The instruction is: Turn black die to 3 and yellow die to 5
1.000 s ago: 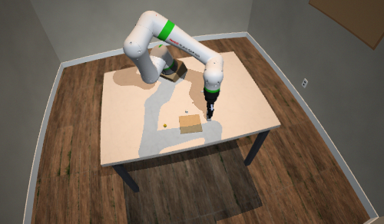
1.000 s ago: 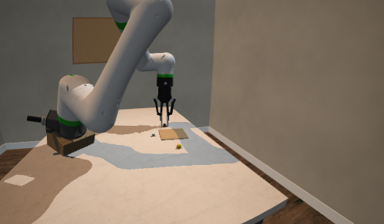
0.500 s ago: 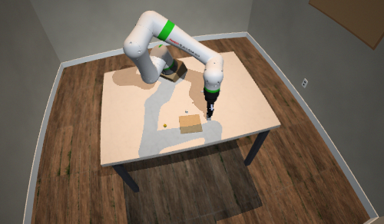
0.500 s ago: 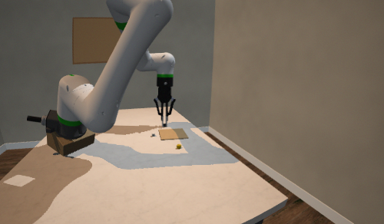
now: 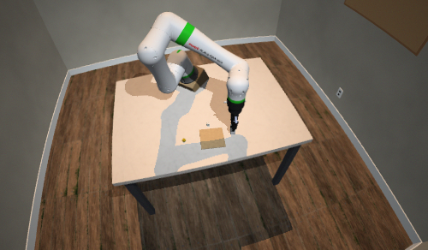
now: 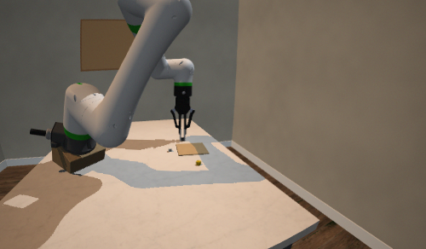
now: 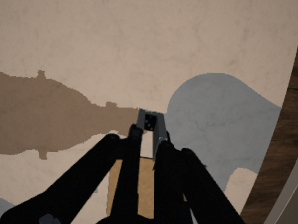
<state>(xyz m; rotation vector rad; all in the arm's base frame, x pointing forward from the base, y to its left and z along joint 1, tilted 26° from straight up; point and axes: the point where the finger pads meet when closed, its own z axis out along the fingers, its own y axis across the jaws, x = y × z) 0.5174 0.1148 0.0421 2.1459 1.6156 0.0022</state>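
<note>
Now: hand 13 cm to the left of the tan mat, 3 cm above it and 1 cm past it. Round my hand: white die 11 cm to the right, 11 cm behind, 3 cm below; then yellow die 29 cm to the right, 6 cm behind, 3 cm below; then black die 3 cm below.
</note>
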